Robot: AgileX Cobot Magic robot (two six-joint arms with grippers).
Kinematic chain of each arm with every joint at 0, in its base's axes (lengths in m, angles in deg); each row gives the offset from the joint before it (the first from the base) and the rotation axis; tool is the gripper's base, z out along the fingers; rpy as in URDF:
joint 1: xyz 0 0 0.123 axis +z
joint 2: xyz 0 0 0 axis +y
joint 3: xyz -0.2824 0 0.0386 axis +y
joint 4: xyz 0.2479 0 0.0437 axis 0.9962 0 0.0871
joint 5: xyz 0 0 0 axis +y
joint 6: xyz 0.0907 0 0.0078 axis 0.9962 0 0.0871
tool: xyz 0 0 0 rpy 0 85 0
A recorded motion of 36 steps. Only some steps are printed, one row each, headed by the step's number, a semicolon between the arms.
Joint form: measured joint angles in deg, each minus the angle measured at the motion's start. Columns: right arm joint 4, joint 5, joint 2, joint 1, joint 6, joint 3; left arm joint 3, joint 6, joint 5, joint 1, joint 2, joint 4.
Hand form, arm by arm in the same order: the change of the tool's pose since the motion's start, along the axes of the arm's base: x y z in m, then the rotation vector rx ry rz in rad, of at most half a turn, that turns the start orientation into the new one. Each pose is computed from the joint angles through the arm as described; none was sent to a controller.
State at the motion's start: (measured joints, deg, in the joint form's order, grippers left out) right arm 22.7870 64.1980 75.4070 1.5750 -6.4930 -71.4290; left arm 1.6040 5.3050 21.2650 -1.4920 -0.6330 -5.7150
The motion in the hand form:
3: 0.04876 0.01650 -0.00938 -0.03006 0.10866 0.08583; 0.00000 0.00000 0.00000 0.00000 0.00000 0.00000
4: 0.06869 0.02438 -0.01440 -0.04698 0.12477 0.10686; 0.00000 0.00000 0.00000 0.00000 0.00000 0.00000
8: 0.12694 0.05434 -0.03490 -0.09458 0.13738 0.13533; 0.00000 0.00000 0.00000 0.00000 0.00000 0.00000
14: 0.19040 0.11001 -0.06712 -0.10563 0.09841 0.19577; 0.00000 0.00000 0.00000 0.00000 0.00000 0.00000
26: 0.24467 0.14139 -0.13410 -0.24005 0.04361 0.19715; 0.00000 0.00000 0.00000 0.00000 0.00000 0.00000
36: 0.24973 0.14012 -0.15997 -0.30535 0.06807 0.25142; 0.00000 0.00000 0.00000 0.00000 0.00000 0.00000
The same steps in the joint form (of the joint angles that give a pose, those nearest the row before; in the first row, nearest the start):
3: -1.40 5.44 12.14 2.94 0.07 -10.90; 0.00 0.00 0.00 0.00 0.00 0.00
4: -2.38 6.12 16.71 4.25 0.42 -15.24; 0.00 0.00 0.00 0.00 0.00 0.00
8: -5.85 6.36 30.20 8.45 3.23 -28.82; 0.00 0.00 0.00 0.00 0.00 0.00
14: -7.38 7.00 48.00 14.06 5.64 -49.84; 0.00 0.00 0.00 0.00 0.00 0.00
26: -16.33 7.19 67.39 17.16 7.70 -71.29; 0.00 0.00 0.00 0.00 0.00 0.00
36: -18.22 7.53 70.35 17.16 4.32 -71.74; 0.00 0.00 0.00 0.00 0.00 0.00

